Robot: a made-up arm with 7 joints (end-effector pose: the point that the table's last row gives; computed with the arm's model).
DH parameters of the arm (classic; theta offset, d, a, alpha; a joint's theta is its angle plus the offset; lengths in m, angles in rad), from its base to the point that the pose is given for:
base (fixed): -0.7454 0 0.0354 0
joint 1: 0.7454 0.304 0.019 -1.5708
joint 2: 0 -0.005 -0.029 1.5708
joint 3: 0 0.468 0.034 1.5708
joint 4: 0 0.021 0.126 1.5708
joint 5: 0 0.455 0.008 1.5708
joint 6: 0 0.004 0.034 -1.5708
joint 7: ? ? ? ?
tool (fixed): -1.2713 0.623 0 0
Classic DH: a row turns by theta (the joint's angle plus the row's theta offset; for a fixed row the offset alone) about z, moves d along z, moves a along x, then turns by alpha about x.
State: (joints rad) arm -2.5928 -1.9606 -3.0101 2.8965 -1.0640 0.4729 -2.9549
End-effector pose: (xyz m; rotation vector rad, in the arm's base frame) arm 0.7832 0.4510 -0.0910 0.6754 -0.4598 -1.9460
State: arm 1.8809 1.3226 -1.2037 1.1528 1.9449 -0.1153 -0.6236
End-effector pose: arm 0.3762 0.5423 0.2770 -0.1704 -1.2825 0.0490
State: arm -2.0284 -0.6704 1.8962 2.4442 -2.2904 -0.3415 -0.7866
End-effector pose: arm 0.5150 0.4274 0.9536 1.9252 -0.2765 -1.5215
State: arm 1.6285 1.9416 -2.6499 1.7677 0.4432 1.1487 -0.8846
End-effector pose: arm 0.1912 0.7927 0.4775 -2.0700 -0.8454 0.6243
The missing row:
joint 7: -1.2519 0.6452 0.0159 3.0909
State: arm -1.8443 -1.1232 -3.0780 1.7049 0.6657 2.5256 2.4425
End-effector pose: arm 0.1779 0.7186 0.0966 -2.1256 0.1683 -0.6104
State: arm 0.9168 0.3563 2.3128 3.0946 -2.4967 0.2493 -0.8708
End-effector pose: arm 0.2901 0.2535 1.1833 -0.1595 -2.7859 0.6480
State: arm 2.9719 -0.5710 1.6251 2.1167 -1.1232 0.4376 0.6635
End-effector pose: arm 0.4291 -0.4909 0.9468 -2.0782 -0.4526 -0.5786
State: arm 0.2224 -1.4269 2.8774 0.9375 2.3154 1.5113 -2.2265
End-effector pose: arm -0.3129 0.0162 -0.1583 0.7636 1.2361 2.6432
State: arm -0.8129 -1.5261 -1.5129 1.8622 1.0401 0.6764 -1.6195
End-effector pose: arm -0.7890 0.1557 0.2999 1.8449 2.0994 1.3972
